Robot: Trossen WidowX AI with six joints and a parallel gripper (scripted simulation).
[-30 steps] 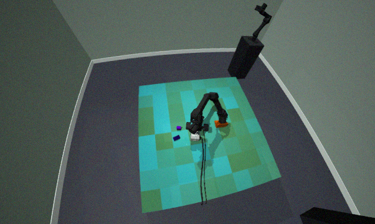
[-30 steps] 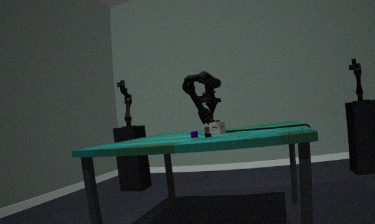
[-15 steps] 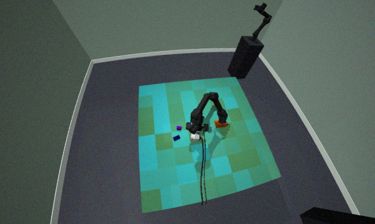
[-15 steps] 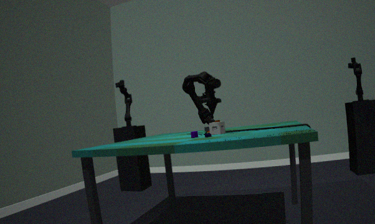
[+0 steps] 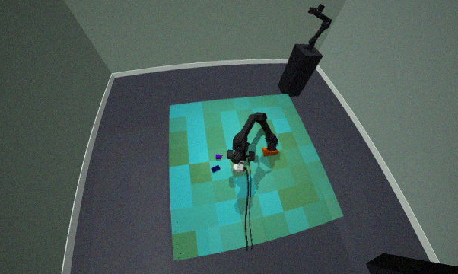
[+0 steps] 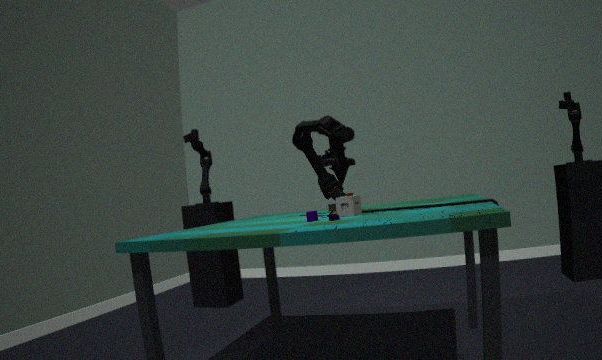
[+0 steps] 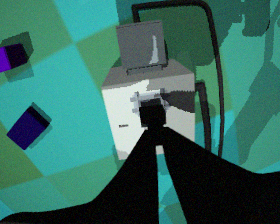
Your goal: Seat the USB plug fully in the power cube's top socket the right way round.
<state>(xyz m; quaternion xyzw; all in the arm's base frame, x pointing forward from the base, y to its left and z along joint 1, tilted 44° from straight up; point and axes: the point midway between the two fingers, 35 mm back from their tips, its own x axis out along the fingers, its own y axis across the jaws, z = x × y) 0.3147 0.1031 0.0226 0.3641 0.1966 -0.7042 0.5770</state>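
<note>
Now: gripper tip 20 mm above the dark USB plug. From my gripper tip the other things lie so: dark blue block (180 mm ahead, 120 mm below).
</note>
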